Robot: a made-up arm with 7 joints. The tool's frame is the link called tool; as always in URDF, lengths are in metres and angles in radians. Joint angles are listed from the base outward. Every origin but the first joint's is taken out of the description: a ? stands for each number. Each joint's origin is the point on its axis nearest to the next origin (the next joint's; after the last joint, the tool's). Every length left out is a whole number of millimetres.
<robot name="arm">
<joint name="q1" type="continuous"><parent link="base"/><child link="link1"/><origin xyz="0 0 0.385" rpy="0 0 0"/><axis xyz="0 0 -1"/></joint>
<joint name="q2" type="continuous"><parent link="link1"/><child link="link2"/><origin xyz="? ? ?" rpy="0 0 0"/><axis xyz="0 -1 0"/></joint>
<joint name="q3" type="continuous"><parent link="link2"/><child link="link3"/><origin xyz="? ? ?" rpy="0 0 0"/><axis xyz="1 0 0"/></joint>
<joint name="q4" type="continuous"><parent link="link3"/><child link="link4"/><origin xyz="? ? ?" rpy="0 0 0"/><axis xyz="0 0 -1"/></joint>
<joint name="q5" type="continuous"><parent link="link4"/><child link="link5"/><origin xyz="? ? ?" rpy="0 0 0"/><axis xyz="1 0 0"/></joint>
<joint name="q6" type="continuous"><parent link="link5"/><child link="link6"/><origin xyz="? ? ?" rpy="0 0 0"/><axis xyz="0 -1 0"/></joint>
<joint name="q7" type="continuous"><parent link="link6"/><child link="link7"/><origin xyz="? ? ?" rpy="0 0 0"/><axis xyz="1 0 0"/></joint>
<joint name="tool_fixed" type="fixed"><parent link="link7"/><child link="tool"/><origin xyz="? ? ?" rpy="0 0 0"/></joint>
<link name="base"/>
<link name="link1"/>
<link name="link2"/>
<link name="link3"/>
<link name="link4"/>
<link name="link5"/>
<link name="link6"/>
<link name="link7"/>
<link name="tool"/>
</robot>
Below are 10 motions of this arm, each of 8 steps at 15 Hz.
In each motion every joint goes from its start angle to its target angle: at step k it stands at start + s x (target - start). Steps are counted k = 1, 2, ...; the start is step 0. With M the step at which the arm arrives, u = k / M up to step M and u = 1 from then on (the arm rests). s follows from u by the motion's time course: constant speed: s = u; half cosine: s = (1 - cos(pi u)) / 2; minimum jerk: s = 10 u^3 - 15 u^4 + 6 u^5.
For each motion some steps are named. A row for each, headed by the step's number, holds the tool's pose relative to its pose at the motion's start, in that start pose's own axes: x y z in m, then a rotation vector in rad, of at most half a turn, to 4 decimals.
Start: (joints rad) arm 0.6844 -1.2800 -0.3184 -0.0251 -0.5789 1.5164 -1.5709
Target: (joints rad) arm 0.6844 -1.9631 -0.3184 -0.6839 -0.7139 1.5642 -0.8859
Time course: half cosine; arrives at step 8
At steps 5, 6, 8:
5: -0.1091 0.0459 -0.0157 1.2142 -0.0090 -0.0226
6: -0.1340 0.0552 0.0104 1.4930 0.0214 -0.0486
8: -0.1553 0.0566 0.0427 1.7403 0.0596 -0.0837

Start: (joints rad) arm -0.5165 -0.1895 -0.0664 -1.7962 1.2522 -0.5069 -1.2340
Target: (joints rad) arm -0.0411 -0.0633 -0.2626 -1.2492 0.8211 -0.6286 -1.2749
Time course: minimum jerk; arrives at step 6
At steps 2, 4, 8:
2: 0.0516 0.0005 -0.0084 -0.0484 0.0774 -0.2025
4: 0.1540 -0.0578 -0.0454 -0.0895 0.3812 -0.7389
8: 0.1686 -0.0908 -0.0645 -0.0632 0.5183 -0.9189

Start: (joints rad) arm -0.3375 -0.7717 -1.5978 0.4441 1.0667 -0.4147 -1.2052
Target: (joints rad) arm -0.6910 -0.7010 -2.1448 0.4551 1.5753 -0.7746 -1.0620
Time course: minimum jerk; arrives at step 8
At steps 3, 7, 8:
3: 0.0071 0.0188 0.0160 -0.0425 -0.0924 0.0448
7: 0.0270 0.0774 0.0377 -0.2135 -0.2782 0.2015
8: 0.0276 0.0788 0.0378 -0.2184 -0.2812 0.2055

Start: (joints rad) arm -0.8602 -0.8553 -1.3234 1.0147 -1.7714 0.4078 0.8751
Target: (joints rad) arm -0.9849 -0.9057 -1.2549 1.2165 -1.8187 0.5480 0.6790
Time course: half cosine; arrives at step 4
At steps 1, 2, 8:
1: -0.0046 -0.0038 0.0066 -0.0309 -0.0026 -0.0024
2: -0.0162 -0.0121 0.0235 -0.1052 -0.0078 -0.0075
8: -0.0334 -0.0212 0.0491 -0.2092 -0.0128 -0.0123

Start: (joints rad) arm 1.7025 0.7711 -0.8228 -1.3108 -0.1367 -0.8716 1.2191
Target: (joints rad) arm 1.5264 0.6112 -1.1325 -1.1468 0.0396 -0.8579 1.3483
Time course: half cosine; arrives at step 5
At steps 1, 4, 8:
1: 0.0011 0.0059 -0.0023 0.0162 0.0185 -0.0100
4: 0.0197 0.0591 -0.0198 0.1336 0.1346 -0.1120
8: 0.0233 0.0656 -0.0220 0.1452 0.1431 -0.1253

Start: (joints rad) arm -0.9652 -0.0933 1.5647 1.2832 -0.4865 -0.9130 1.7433
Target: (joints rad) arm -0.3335 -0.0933 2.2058 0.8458 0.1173 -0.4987 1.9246
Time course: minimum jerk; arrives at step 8
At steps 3, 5, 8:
3: -0.1843 0.0443 0.0191 0.1776 0.4126 -0.0290
5: -0.4587 0.1458 0.2377 0.5502 1.0762 -0.1367
8: -0.5445 0.1996 0.4727 0.8046 1.4653 -0.2651

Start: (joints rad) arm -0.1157 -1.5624 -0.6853 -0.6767 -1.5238 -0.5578 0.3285
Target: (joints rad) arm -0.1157 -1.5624 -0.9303 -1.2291 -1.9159 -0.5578 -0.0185
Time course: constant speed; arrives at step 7
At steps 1, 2, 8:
1: 0.0254 -0.0308 0.0129 -0.1324 -0.0818 0.0017
2: 0.0502 -0.0588 0.0315 -0.2617 -0.1653 -0.0012
8: 0.1459 -0.1433 0.1863 -0.8443 -0.6121 -0.0861

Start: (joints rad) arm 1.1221 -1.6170 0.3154 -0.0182 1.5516 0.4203 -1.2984
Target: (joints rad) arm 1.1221 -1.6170 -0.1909 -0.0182 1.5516 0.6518 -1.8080
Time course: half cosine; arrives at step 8
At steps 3, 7, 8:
3: -0.0366 0.0316 -0.0278 -0.2987 -0.0790 -0.0573
7: -0.1188 0.1030 -0.1101 -0.9109 -0.2524 -0.2174
8: -0.1236 0.1072 -0.1162 -0.9454 -0.2628 -0.2286

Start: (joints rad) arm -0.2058 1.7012 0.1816 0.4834 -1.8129 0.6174 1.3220
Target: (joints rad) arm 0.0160 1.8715 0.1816 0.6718 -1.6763 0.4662 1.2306
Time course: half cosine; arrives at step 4
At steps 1, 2, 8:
1: -0.0025 0.0097 0.0198 -0.0285 -0.0140 -0.0538
2: -0.0051 0.0361 0.0645 -0.0934 -0.0531 -0.1807
8: -0.0002 0.0793 0.1206 -0.1737 -0.1200 -0.3525

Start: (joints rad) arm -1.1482 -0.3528 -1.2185 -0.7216 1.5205 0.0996 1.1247
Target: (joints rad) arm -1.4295 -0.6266 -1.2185 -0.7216 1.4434 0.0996 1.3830
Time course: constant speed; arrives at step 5
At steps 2, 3, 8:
2: -0.0283 -0.0396 -0.0030 0.0026 0.0843 -0.1134
3: -0.0430 -0.0590 -0.0019 0.0013 0.1195 -0.1733
8: -0.0730 -0.0966 0.0056 -0.0066 0.1755 -0.2980

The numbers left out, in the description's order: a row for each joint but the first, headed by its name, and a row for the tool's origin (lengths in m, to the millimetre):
q2: -0.119 -0.218 0
q3: 0.326 0 0.038
q4: 0 -0.04 0.191
q5: 0.058 0.03 0
q6: 0 0.301 -0.333
q7: -0.098 0 0.116
tool: 0 -0.11 -0.111

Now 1 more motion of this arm.
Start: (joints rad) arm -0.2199 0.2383 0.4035 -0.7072 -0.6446 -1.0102 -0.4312
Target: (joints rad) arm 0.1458 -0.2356 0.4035 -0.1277 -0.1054 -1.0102 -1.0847
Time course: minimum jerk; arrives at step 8
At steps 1, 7, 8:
1: -0.0003 0.0014 -0.0002 0.0048 0.0115 0.0087
7: 0.0626 0.0026 -0.0563 0.4734 0.4534 0.4405
8: 0.0645 0.0019 -0.0593 0.4833 0.4573 0.4447

